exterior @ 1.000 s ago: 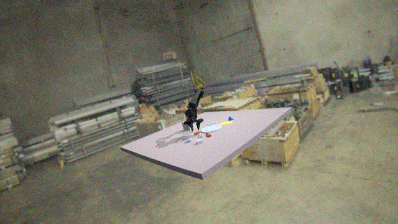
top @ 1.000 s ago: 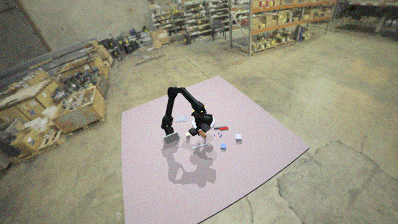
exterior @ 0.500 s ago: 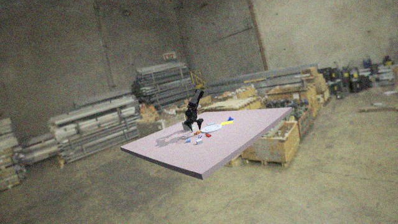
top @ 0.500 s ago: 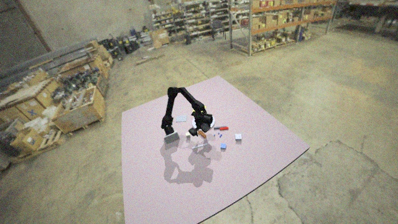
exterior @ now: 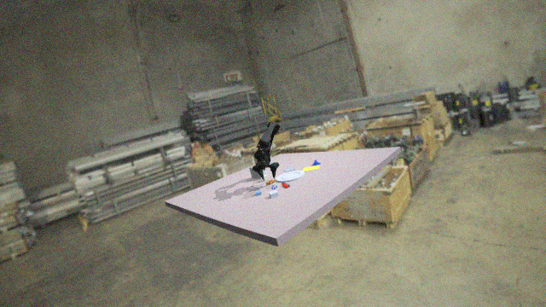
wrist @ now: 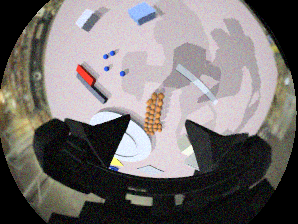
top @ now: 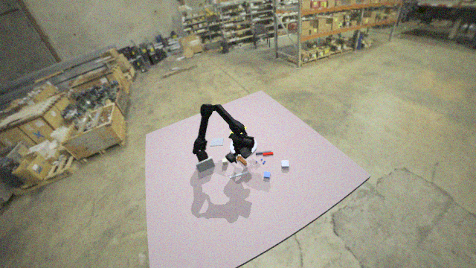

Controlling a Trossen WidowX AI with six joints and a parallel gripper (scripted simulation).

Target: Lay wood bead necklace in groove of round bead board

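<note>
My gripper tip is now 8 cm to the left of the white stick, 5 cm past it and 4 cm above it. Round my gripper tip: cream cube (11 cm behind, 4 cm to the left, 2 cm below); red-handled tool (18 cm ahead, 3 cm below); blue block (17 cm to the right, 11 cm ahead, 3 cm below).
</note>
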